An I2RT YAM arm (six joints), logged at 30 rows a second.
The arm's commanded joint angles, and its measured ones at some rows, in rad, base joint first. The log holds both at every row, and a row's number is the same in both.
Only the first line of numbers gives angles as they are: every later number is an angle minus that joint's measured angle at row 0.
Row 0, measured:
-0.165 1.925 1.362 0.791 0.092 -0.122
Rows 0 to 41, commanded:
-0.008 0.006 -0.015 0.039 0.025 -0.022
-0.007 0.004 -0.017 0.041 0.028 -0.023
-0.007 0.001 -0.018 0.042 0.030 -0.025
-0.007 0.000 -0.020 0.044 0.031 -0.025
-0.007 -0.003 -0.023 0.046 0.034 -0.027
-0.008 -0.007 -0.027 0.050 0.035 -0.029
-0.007 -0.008 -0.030 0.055 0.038 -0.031
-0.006 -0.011 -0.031 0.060 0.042 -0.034
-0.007 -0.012 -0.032 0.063 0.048 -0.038
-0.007 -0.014 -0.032 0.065 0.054 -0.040
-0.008 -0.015 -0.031 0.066 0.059 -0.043
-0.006 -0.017 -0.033 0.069 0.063 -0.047
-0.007 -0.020 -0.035 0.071 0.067 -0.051
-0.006 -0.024 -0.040 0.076 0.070 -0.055
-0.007 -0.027 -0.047 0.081 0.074 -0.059
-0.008 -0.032 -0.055 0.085 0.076 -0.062
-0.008 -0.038 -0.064 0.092 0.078 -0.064
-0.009 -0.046 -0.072 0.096 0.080 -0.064
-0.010 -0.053 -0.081 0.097 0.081 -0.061
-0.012 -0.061 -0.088 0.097 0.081 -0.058
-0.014 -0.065 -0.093 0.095 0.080 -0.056
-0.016 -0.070 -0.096 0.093 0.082 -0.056
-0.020 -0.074 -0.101 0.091 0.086 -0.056
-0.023 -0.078 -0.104 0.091 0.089 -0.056
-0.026 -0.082 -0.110 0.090 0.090 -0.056
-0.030 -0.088 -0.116 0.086 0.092 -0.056
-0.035 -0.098 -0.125 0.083 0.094 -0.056
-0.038 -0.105 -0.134 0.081 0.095 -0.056
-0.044 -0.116 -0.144 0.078 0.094 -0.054
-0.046 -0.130 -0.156 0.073 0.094 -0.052
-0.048 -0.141 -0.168 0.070 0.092 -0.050
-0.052 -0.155 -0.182 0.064 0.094 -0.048
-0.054 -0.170 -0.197 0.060 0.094 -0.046
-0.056 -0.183 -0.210 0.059 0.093 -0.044
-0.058 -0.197 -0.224 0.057 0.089 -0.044
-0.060 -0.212 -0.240 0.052 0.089 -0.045
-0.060 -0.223 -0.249 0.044 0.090 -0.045
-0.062 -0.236 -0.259 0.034 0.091 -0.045
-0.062 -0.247 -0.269 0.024 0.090 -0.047
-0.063 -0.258 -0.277 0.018 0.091 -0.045
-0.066 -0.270 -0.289 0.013 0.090 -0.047
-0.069 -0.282 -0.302 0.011 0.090 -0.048
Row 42, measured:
-0.056 -0.233 -0.270 0.031 0.081 -0.044
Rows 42 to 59, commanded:
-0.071 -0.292 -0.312 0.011 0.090 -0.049
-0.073 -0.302 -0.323 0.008 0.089 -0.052
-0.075 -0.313 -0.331 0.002 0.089 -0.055
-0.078 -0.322 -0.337 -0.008 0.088 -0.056
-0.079 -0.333 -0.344 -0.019 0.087 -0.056
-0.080 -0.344 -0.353 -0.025 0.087 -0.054
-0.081 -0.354 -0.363 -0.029 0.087 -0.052
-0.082 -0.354 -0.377 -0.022 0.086 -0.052
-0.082 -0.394 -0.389 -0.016 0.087 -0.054
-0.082 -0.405 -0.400 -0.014 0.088 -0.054
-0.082 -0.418 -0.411 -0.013 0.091 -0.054
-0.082 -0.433 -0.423 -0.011 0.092 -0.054
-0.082 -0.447 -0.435 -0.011 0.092 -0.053
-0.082 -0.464 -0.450 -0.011 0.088 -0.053
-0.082 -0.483 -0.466 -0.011 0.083 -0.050
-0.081 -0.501 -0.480 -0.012 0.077 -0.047
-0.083 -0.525 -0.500 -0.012 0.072 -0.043
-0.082 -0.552 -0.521 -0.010 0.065 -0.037
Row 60, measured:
-0.073 -0.484 -0.476 -0.021 0.083 -0.043
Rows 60 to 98, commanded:
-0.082 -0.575 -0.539 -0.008 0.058 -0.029
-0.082 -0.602 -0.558 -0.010 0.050 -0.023
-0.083 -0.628 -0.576 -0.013 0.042 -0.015
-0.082 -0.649 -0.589 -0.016 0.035 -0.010
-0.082 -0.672 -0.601 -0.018 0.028 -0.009
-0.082 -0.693 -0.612 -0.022 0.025 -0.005
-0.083 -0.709 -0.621 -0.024 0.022 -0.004
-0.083 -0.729 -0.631 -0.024 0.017 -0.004
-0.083 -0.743 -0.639 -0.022 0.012 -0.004
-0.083 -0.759 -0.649 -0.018 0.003 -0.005
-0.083 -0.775 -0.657 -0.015 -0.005 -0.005
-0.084 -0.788 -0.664 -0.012 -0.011 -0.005
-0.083 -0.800 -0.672 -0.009 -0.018 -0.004
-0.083 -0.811 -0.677 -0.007 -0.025 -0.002
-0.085 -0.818 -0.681 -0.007 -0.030 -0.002
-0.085 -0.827 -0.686 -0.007 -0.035 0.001
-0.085 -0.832 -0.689 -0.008 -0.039 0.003
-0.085 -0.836 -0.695 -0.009 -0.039 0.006
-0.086 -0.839 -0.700 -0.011 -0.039 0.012
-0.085 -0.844 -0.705 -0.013 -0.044 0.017
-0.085 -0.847 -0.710 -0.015 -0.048 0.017
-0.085 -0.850 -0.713 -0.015 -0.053 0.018
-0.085 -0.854 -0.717 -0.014 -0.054 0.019
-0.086 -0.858 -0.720 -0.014 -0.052 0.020
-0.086 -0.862 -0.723 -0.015 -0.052 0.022
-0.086 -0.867 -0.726 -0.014 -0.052 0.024
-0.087 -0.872 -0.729 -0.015 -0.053 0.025
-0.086 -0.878 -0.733 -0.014 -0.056 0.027
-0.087 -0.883 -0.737 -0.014 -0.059 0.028
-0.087 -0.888 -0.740 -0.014 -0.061 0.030
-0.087 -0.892 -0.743 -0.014 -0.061 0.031
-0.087 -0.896 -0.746 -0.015 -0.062 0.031
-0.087 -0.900 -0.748 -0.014 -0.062 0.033
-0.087 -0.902 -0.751 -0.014 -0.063 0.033
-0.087 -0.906 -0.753 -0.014 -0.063 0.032
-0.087 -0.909 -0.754 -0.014 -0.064 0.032
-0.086 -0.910 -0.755 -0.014 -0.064 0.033
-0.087 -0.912 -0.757 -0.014 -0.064 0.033
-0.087 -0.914 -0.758 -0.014 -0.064 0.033
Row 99, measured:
-0.077 -0.895 -0.740 -0.029 -0.048 0.014
